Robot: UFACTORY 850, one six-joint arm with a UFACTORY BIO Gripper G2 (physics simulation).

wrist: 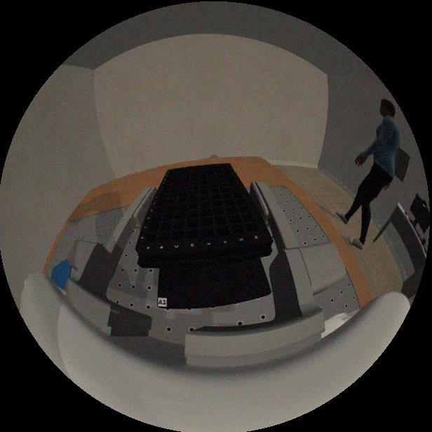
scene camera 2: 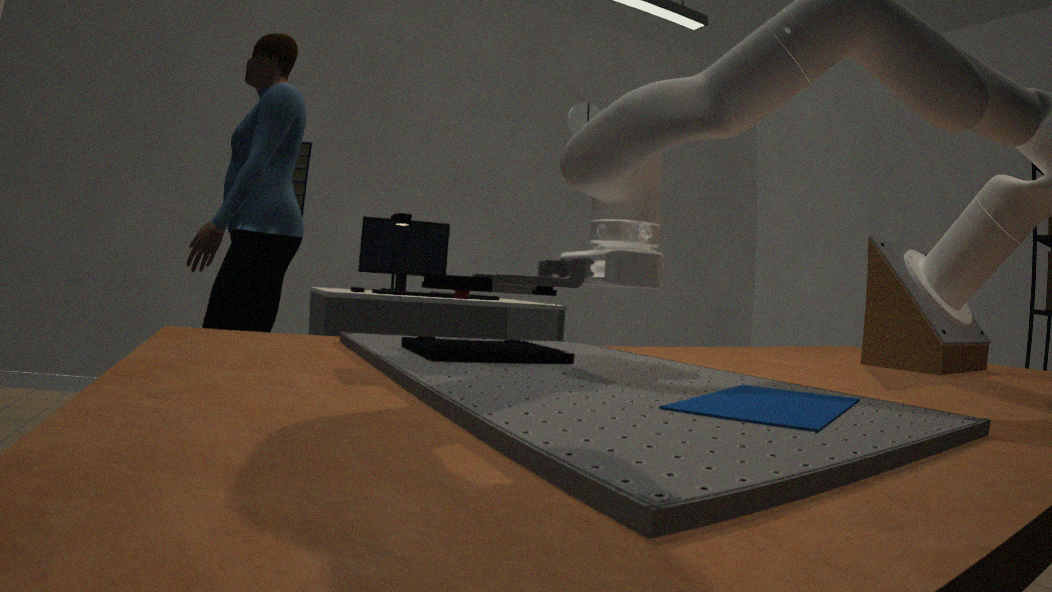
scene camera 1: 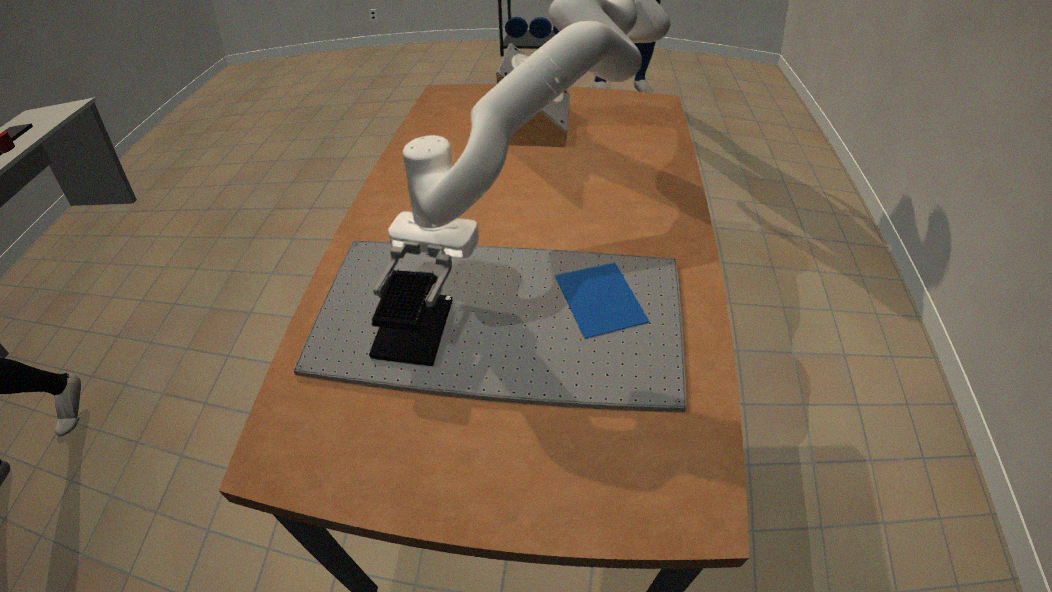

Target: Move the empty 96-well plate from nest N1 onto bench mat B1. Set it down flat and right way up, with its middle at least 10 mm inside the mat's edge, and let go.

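The black 96-well plate is level and right way up, in the air above the black nest N1. A clear gap shows between plate and nest in scene camera 2. My gripper is shut on the plate, one finger along each long side. The nest is empty and has an A1 label at one corner in the wrist view. The blue bench mat B1 lies flat, with nothing on it.
Nest and mat are on a grey perforated board on the wooden table. The arm's wedge-shaped base stands at the table's far end. A person is beyond the table, near a desk.
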